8 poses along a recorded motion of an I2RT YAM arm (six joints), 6.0 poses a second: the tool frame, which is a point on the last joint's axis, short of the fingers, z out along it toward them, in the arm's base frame.
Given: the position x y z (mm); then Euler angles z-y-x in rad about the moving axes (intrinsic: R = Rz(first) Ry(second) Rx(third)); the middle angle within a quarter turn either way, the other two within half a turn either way.
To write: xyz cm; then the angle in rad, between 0 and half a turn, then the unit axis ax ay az. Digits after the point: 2 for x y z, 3 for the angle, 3 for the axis.
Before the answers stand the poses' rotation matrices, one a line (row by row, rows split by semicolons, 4 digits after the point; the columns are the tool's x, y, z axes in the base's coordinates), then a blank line. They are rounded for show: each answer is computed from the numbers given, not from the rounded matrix.
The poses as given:
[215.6 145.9 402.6 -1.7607 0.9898 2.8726]
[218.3 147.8 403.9 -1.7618 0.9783 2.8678]
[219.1 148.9 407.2 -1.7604 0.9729 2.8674]
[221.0 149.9 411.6 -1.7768 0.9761 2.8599]
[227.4 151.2 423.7 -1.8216 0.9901 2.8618]
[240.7 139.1 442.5 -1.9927 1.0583 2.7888]
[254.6 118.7 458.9 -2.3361 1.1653 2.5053]
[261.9 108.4 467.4 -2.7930 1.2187 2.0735]
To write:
-0.1036 -0.9886 -0.1089; -0.5390 -0.0362 0.8415; -0.8359 0.1459 -0.5291
-0.1060 -0.9878 -0.1138; -0.5483 -0.0374 0.8355; -0.8295 0.1510 -0.5376
-0.1061 -0.9876 -0.1160; -0.5528 -0.0384 0.8324; -0.8265 0.1524 -0.5419
-0.1146 -0.9874 -0.1093; -0.5484 -0.0289 0.8357; -0.8283 0.1557 -0.5382
-0.1362 -0.9883 -0.0681; -0.5314 0.0149 0.8470; -0.8361 0.1515 -0.5273
-0.2008 -0.9794 0.0197; -0.4474 0.1096 0.8876; -0.8715 0.1694 -0.4602
-0.2733 -0.9583 0.0835; -0.2845 0.1634 0.9447; -0.9189 0.2344 -0.3173
-0.3241 -0.9376 0.1257; -0.1178 0.1719 0.9781; -0.9387 0.3022 -0.1662

[21.56 14.59 40.26 2.558 -0.631 0.660 0.408]
[21.83 14.78 40.39 2.569 -0.632 0.661 0.406]
[21.91 14.89 40.72 2.574 -0.632 0.661 0.404]
[22.10 14.99 41.16 2.570 -0.628 0.664 0.405]
[22.74 15.12 42.37 2.540 -0.614 0.678 0.403]
[24.07 13.91 44.25 2.459 -0.569 0.706 0.422]
[25.46 11.87 45.89 2.365 -0.507 0.715 0.481]
[26.19 10.84 46.74 2.291 -0.449 0.708 0.545]

